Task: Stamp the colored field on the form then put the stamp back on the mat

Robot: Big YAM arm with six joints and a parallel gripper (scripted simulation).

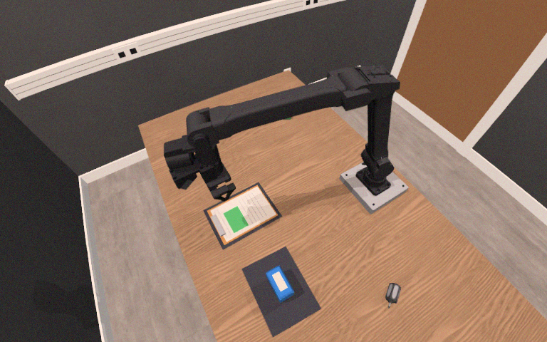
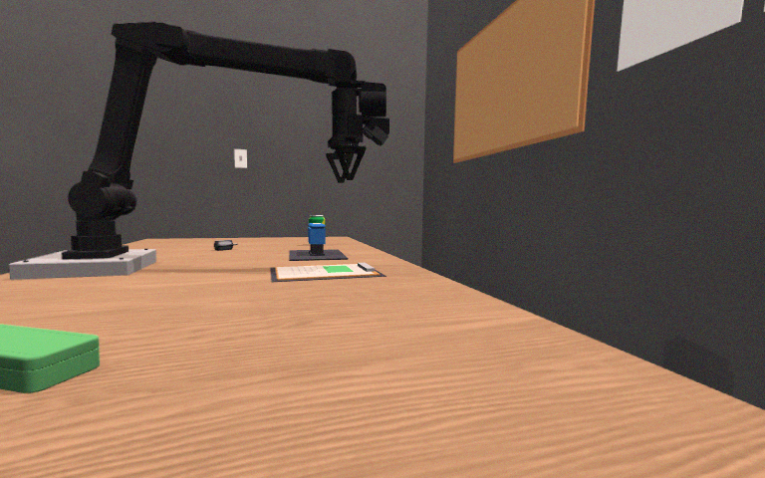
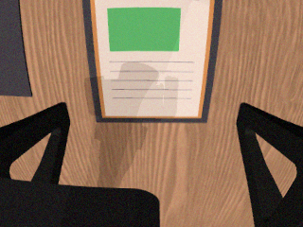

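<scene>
My hand is 310 mm to the right of the blue stamp, 170 mm above it and 30 mm past it. The rest, counted from my hand: dark mat: 310 mm to the left, 220 mm below, 30 mm behind; then clipboard: 220 mm below, 30 mm behind; then flat green case: 420 mm to the right, 420 mm behind, 210 mm below.
</scene>
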